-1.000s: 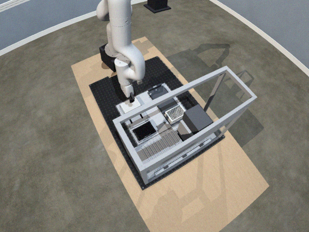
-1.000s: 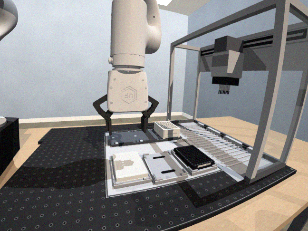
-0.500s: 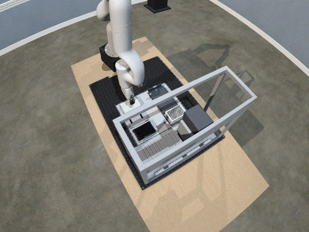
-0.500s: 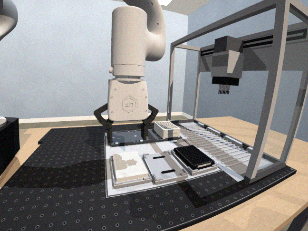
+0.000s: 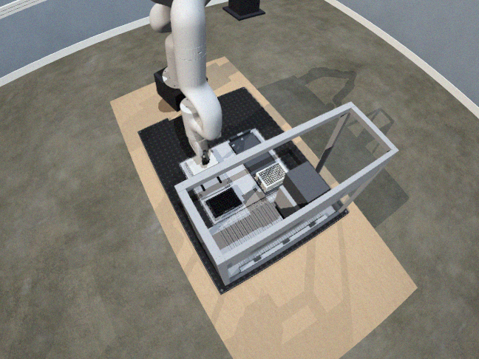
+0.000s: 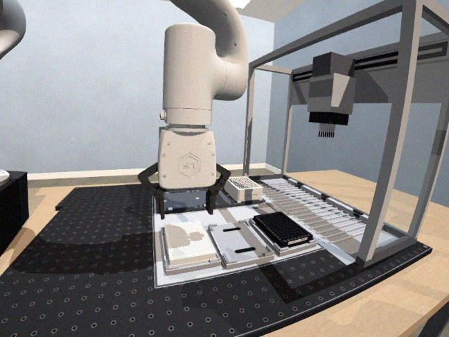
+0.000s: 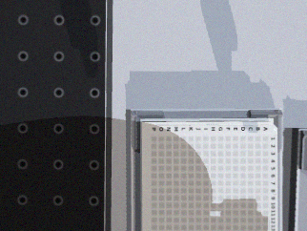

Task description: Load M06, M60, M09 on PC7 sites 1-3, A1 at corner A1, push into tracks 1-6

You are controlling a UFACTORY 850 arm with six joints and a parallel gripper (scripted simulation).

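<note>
The nest S1 is 80 mm below my hand. The rest, counted from my hand: dark carrier PC7 (120 mm ahead, 220 mm to the left, 70 mm below); black 96-well plate M06 (220 mm ahead, 20 mm to the right, 70 mm below); nest S2 (110 mm ahead, 20 mm to the right, 80 mm below).
</note>
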